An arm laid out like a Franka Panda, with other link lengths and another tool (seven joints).
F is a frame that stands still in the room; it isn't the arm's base.
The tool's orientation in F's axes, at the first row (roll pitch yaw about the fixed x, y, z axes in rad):
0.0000, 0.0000, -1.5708
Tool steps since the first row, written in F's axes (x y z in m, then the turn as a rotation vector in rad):
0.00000, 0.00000, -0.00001, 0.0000, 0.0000, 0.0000
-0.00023, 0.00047, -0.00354, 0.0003, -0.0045, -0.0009
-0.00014, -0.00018, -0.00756, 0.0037, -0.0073, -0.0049
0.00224, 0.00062, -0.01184, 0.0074, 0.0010, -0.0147
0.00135, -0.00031, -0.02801, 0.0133, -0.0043, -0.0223
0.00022, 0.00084, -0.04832, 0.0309, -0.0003, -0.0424
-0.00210, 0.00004, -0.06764, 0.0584, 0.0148, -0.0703
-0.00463, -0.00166, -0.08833, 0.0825, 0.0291, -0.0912
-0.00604, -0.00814, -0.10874, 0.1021, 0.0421, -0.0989
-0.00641, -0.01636, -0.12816, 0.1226, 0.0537, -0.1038
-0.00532, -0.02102, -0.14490, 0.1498, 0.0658, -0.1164
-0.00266, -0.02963, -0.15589, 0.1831, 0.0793, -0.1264
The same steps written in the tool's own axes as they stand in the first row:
0.00000, 0.00000, -0.00001, 0.0000, 0.0000, 0.0000
-0.00047, -0.00023, -0.00354, 0.0045, 0.0003, -0.0009
0.00018, -0.00014, -0.00756, 0.0073, 0.0037, -0.0049
-0.00062, 0.00224, -0.01184, -0.0010, 0.0074, -0.0147
0.00031, 0.00135, -0.02801, 0.0043, 0.0133, -0.0223
-0.00084, 0.00022, -0.04832, 0.0003, 0.0309, -0.0424
-0.00004, -0.00210, -0.06764, -0.0148, 0.0584, -0.0703
0.00166, -0.00463, -0.08833, -0.0291, 0.0825, -0.0912
0.00814, -0.00604, -0.10874, -0.0421, 0.1021, -0.0989
0.01636, -0.00641, -0.12816, -0.0537, 0.1226, -0.1038
0.02102, -0.00532, -0.14490, -0.0658, 0.1498, -0.1164
0.02963, -0.00266, -0.15589, -0.0793, 0.1831, -0.1264

